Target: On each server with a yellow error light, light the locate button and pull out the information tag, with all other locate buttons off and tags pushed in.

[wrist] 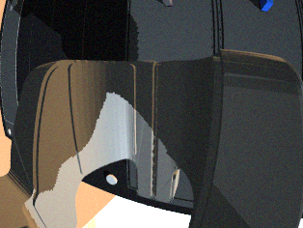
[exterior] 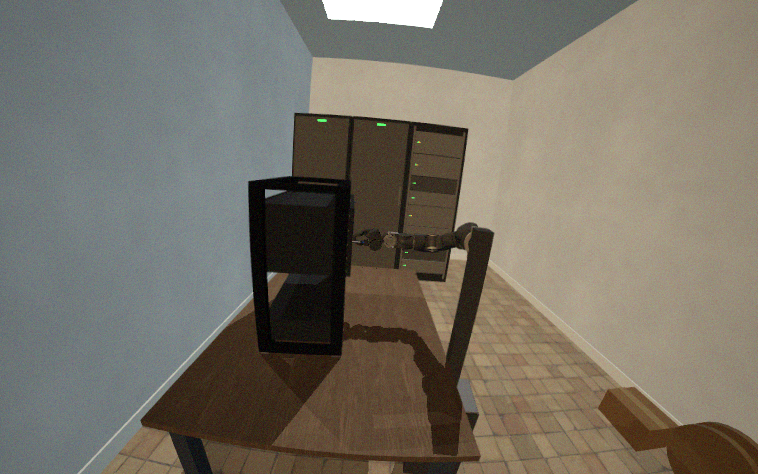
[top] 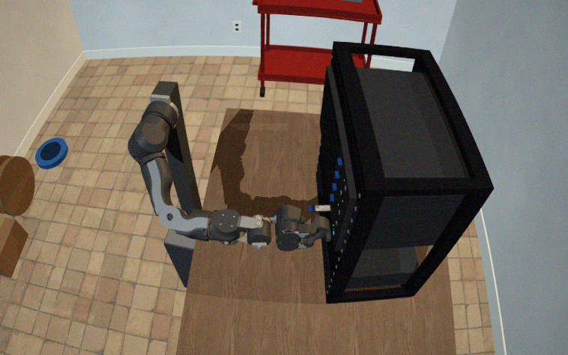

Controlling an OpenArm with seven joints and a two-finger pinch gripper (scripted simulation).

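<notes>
Right now the grey locate button is 2 cm ahead of my hand. The rest, counted from my hand: information tag: 1 cm behind, 7 cm to the left.
</notes>
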